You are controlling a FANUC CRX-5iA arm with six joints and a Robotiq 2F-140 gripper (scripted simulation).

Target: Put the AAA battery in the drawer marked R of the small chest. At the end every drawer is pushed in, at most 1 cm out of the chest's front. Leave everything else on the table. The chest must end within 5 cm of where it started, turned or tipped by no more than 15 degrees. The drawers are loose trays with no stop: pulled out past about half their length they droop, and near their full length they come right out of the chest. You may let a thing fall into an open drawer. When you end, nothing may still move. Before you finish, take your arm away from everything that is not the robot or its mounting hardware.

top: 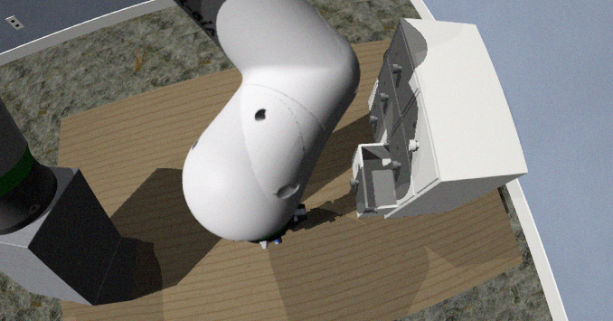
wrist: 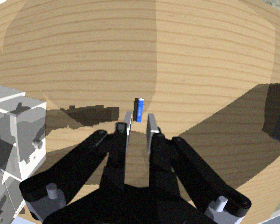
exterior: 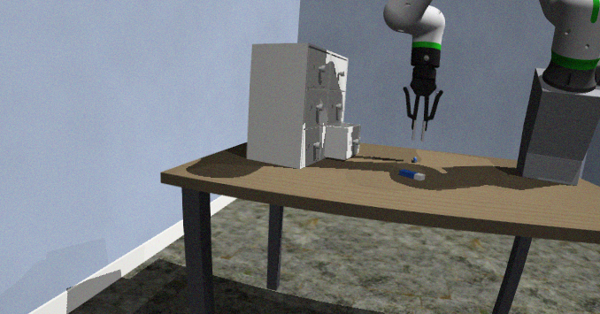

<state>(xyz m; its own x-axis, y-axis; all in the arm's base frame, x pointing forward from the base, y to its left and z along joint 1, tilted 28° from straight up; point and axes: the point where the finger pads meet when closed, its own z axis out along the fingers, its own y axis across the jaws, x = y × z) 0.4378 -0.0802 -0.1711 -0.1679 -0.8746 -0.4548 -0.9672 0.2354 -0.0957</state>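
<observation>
My gripper is now 10 cm above the AAA battery. The rest, counted from my hand: drawer: 28 cm ahead, 1 cm to the left, 7 cm below.
</observation>
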